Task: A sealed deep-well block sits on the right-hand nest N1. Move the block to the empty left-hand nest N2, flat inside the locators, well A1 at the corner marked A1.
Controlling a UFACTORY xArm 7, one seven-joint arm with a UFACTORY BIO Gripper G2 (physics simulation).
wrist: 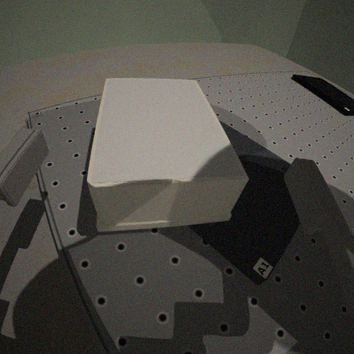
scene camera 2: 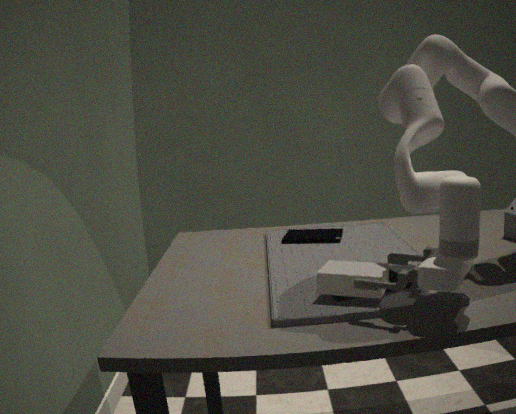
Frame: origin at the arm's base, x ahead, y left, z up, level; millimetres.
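Where they show: hand, tool point: (scene camera 2: 383, 271).
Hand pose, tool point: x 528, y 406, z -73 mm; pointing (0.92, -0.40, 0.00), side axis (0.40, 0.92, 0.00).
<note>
After its pixels a point has its place.
The sealed deep-well block (scene camera 2: 350, 277) {x 591, y 432, z -75 mm} (wrist: 155, 135) is a pale box. It sits askew over a black nest (wrist: 260, 220) on the perforated board, turned relative to the nest and partly off it. The nest's corner label A1 shows in the wrist view, uncovered. Whether the block is tilted is unclear. A second black nest (scene camera 2: 312, 236) {x 714, y -37, z -113 mm} (wrist: 325, 92) lies farther off with no block on it. My gripper (scene camera 2: 372, 271) {x 528, y 406, z -73 mm} (wrist: 170, 157) is open, its fingers on either side of the block's near end, with gaps on both sides in the wrist view. Well A1 cannot be made out.
The perforated board (scene camera 2: 295, 270) {x 724, y 231, z -125 mm} (wrist: 140, 262) lies on the table (scene camera 2: 200, 295) {x 907, y 366, z -138 mm} and carries both nests. Its raised edge runs down the left of the wrist view. The table's front edge lies beyond the board in scene camera 2. A grey object (scene camera 2: 510, 227) {x 128, y -37, z -106 mm} stands at the right edge.
</note>
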